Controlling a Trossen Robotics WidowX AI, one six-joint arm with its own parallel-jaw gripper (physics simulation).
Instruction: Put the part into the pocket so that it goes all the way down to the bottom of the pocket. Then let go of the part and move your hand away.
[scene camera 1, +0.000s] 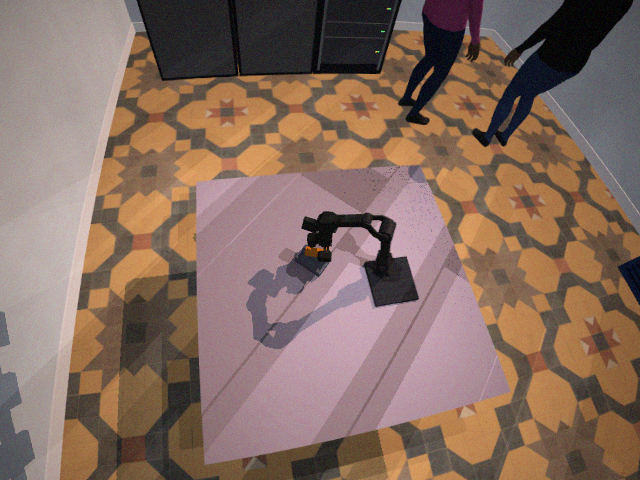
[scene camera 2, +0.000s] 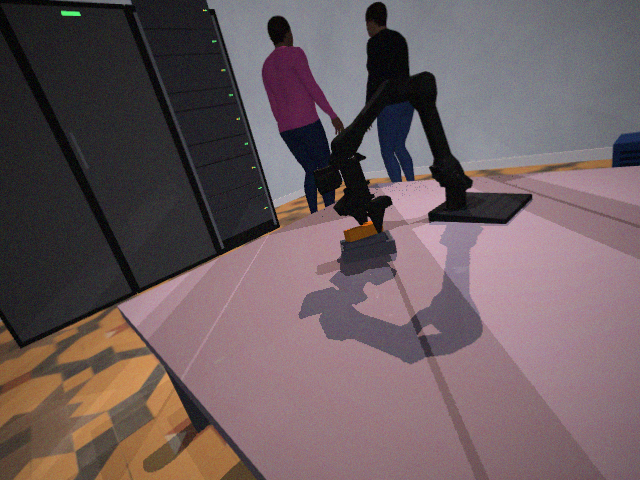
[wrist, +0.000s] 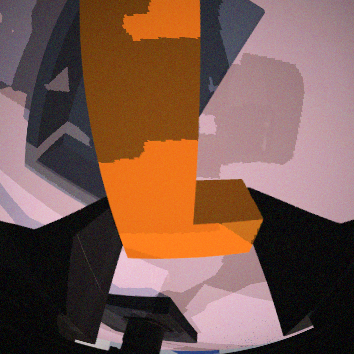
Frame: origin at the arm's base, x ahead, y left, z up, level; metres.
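Where they show: gripper, fingertip midpoint: (scene camera 1: 324, 252) (scene camera 2: 373, 232) (wrist: 186, 195); arm's base, origin of the base link: (scene camera 1: 381, 270) (scene camera 2: 456, 206) (wrist: 147, 323).
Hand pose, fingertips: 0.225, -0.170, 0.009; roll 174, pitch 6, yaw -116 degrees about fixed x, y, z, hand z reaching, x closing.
Things, the pixels of their top centre, and the offset from my fingertips, as dx, dy, dz. Level surfaces: height alone.
- orange L-shaped part, middle of its top: (wrist: 189, 155) (scene camera 2: 359, 223) (scene camera 1: 317, 247) +0.034, -0.018, +0.041
- dark blue-grey pocket block, middle of its top: (wrist: 100, 91) (scene camera 2: 365, 240) (scene camera 1: 312, 258) +0.067, +0.011, +0.003
- pink table top, its level: dz -0.033
The orange L-shaped part (scene camera 1: 313, 251) (scene camera 2: 360, 231) (wrist: 150, 195) is held between the fingers of my black gripper (scene camera 1: 318, 249) (scene camera 2: 373, 227) (wrist: 186, 195), which is shut on it. The part is over the dark blue-grey pocket block (scene camera 1: 310, 265) (scene camera 2: 366, 251) (wrist: 237, 30), close to its rim. In the wrist view the part's long side runs at an angle to the block's edges, and the part hides much of the pocket. A stretch of the pocket's inside and its walls show left of the part. Whether the part touches the rim I cannot tell.
The arm's square black base (scene camera 1: 395, 289) (scene camera 2: 509, 209) stands on the pink table top (scene camera 1: 248, 413) (scene camera 2: 310, 413), right of the block in both scene views. The arm's shadow falls across the table. Dark server cabinets (scene camera 1: 188, 38) (scene camera 2: 103, 118) and two people stand beyond the table.
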